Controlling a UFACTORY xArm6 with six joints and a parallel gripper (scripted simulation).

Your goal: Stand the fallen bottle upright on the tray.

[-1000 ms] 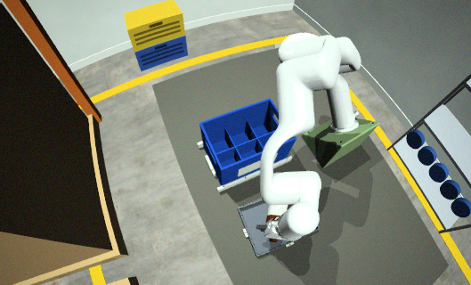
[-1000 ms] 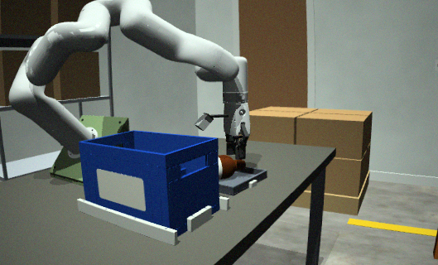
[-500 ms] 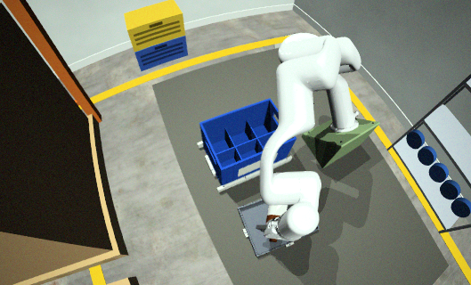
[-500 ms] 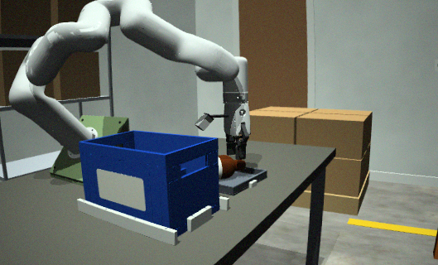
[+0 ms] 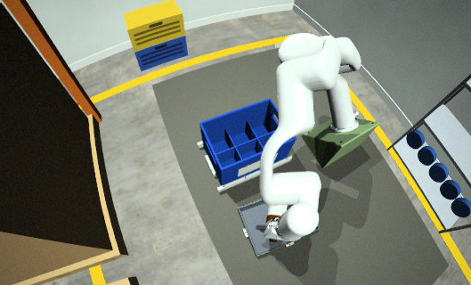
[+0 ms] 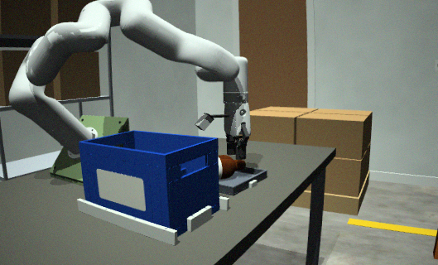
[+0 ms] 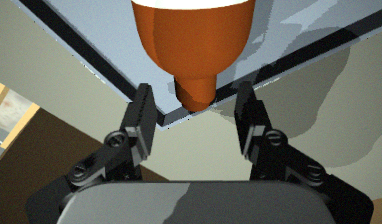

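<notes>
The brown bottle is 3 cm behind my hand, 4 cm to the right of it and 4 cm below it. Round my hand: grey tray (5 cm behind, 3 cm to the right, 7 cm below); then blue crate (10 cm behind, 33 cm to the right).
</notes>
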